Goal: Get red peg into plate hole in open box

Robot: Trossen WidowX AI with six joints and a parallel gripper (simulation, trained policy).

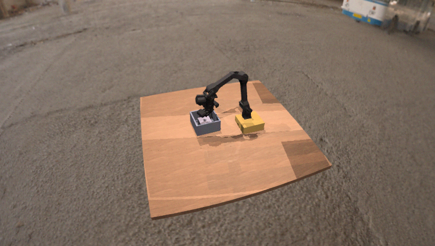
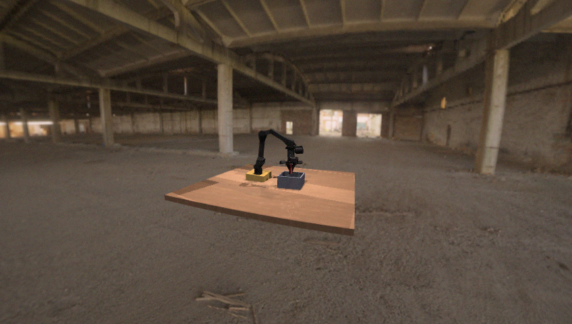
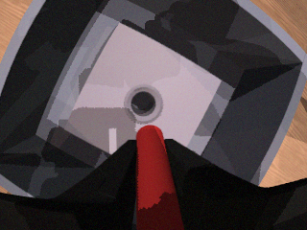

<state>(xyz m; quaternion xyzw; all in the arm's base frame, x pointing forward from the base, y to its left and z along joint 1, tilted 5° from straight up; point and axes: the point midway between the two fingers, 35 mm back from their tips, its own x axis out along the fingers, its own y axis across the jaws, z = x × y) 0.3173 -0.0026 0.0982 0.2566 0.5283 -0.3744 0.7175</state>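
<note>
The red peg is 1 cm to the left of my gripper tip and 3 cm above it. The rest, counted from my gripper tip: grey box (1 cm ahead, 1 cm to the right, 8 cm below); then plate (1 cm ahead, 1 cm to the right, 6 cm below).
</note>
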